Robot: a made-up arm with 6 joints. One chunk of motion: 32 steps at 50 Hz.
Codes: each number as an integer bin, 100 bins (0 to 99) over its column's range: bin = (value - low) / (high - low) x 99, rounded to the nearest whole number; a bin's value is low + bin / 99 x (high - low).
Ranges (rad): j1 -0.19..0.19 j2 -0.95..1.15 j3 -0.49..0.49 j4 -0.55..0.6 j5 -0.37..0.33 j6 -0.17..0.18
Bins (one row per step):
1: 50 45 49 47 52 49
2: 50 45 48 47 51 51
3: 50 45 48 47 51 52
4: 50 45 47 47 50 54
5: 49 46 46 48 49 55
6: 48 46 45 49 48 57
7: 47 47 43 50 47 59
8: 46 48 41 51 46 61
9: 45 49 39 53 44 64
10: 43 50 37 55 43 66
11: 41 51 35 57 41 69
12: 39 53 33 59 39 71
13: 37 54 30 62 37 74
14: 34 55 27 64 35 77
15: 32 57 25 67 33 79
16: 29 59 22 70 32 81
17: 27 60 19 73 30 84
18: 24 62 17 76 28 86
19: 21 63 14 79 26 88
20: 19 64 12 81 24 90
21: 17 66 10 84 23 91
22: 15 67 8 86 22 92
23: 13 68 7 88 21 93
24: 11 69 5 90 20 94
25: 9 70 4 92 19 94
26: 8 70 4 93 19 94
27: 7 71 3 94 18 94
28: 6 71 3 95 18 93
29: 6 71 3 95 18 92
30: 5 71 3 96 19 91
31: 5 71 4 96 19 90
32: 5 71 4 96 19 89
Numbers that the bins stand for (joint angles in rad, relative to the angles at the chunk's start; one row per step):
1: 0.0019 0.0045 -0.0049 -0.0040 -0.0023 0.0032
2: 0.0019 0.0045 -0.0148 -0.0040 -0.0094 0.0103
3: 0.0019 0.0045 -0.0148 -0.0040 -0.0094 0.0138
4: 0.0019 0.0045 -0.0247 -0.0040 -0.0165 0.0209
5: -0.0019 0.0258 -0.0346 0.0076 -0.0235 0.0244
6: -0.0058 0.0258 -0.0445 0.0192 -0.0306 0.0315
7: -0.0096 0.0470 -0.0643 0.0308 -0.0377 0.0386
8: -0.0134 0.0682 -0.0841 0.0424 -0.0447 0.0457
9: -0.0173 0.0894 -0.1039 0.0657 -0.0589 0.0563
10: -0.0249 0.1106 -0.1237 0.0889 -0.0660 0.0633
11: -0.0326 0.1318 -0.1435 0.1121 -0.0801 0.0739
12: -0.0403 0.1742 -0.1633 0.1354 -0.0942 0.0810
13: -0.0480 0.1955 -0.1930 0.1702 -0.1084 0.0916
14: -0.0595 0.2167 -0.2227 0.1934 -0.1225 0.1022
15: -0.0672 0.2591 -0.2425 0.2283 -0.1367 0.1093
16: -0.0787 0.3015 -0.2722 0.2631 -0.1437 0.1164
17: -0.0864 0.3227 -0.3019 0.2980 -0.1579 0.1270
18: -0.0979 0.3652 -0.3217 0.3328 -0.1720 0.1340
19: -0.1094 0.3864 -0.3514 0.3677 -0.1862 0.1411
20: -0.1171 0.4076 -0.3712 0.3909 -0.2003 0.1482
21: -0.1247 0.4500 -0.3910 0.4258 -0.2074 0.1517
22: -0.1324 0.4712 -0.4108 0.4490 -0.2144 0.1553
23: -0.1401 0.4924 -0.4207 0.4722 -0.2215 0.1588
24: -0.1478 0.5136 -0.4405 0.4955 -0.2286 0.1623
25: -0.1555 0.5348 -0.4504 0.5187 -0.2357 0.1623
26: -0.1593 0.5348 -0.4504 0.5303 -0.2357 0.1623
27: -0.1631 0.5561 -0.4603 0.5419 -0.2427 0.1623
28: -0.1670 0.5561 -0.4603 0.5535 -0.2427 0.1588
29: -0.1670 0.5561 -0.4603 0.5535 -0.2427 0.1553
30: -0.1708 0.5561 -0.4603 0.5652 -0.2357 0.1517
31: -0.1708 0.5561 -0.4504 0.5652 -0.2357 0.1482
32: -0.1708 0.5561 -0.4504 0.5652 -0.2357 0.1446

